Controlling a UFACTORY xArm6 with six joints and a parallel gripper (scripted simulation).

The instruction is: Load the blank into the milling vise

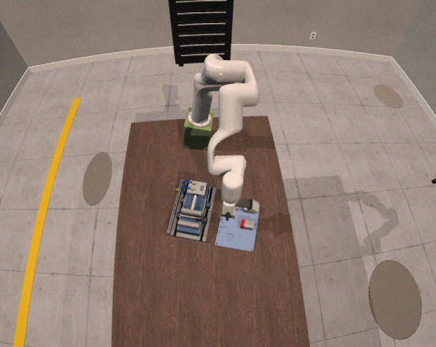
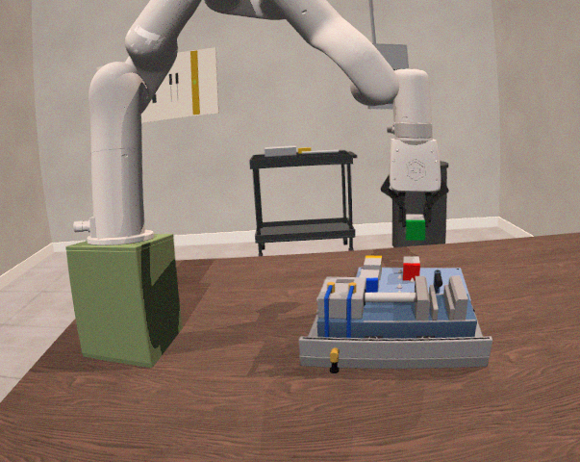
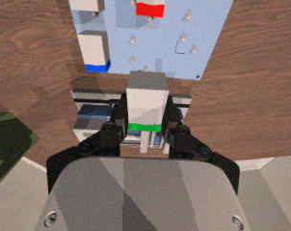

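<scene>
My gripper is now 19 cm to the left of the fixed jaw, 9 cm above it and 1 cm past it. The rest, counted from my hand: green-ended blank: 2 cm below; blue-ended blank: 15 cm below, 8 cm behind, 5 cm to the left; dark work stop rod: 13 cm to the right, 8 cm below, 2 cm behind.
</scene>
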